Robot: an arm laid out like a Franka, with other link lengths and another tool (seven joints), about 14 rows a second.
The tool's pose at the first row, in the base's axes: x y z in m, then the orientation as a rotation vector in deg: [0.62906, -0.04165, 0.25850, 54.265, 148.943, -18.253]
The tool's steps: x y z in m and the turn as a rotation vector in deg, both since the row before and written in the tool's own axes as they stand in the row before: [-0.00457, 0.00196, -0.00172, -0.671, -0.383, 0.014]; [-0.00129, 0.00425, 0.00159, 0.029, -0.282, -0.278]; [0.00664, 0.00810, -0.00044, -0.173, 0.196, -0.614]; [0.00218, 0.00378, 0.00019, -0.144, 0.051, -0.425]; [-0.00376, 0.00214, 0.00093, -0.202, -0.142, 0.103]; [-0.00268, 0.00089, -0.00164, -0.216, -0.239, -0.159]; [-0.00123, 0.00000, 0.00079, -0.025, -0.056, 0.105]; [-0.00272, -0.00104, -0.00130, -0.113, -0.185, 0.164]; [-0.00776, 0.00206, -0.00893, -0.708, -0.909, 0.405]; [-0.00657, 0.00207, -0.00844, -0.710, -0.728, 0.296]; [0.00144, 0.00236, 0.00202, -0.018, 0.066, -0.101]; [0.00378, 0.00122, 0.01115, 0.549, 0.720, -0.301]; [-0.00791, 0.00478, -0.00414, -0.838, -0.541, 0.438]
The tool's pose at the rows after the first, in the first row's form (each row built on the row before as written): [0.63317, -0.04225, 0.26173, 53.904, 148.535, -17.510]; [0.63728, -0.04029, 0.26048, 53.452, 148.433, -17.733]; [0.63768, -0.03025, 0.25750, 52.689, 148.929, -17.593]; [0.63858, -0.02620, 0.25613, 52.118, 149.191, -17.496]; [0.64291, -0.02694, 0.25663, 52.127, 148.991, -17.254]; [0.64497, -0.02723, 0.25915, 51.761, 148.840, -17.101]; [0.64608, -0.02816, 0.25894, 51.865, 148.732, -17.061]; [0.64703, -0.03006, 0.26132, 51.965, 148.468, -16.937]; [0.65142, -0.02996, 0.27250, 51.893, 147.369, -16.238]; [0.65488, -0.02936, 0.28281, 51.746, 146.490, -15.504]; [0.65601, -0.02737, 0.28026, 51.636, 146.601, -15.485]; [0.65764, -0.02781, 0.26854, 51.714, 147.462, -16.014]; [0.66506, -0.02721, 0.27541, 51.770, 146.667, -15.000]
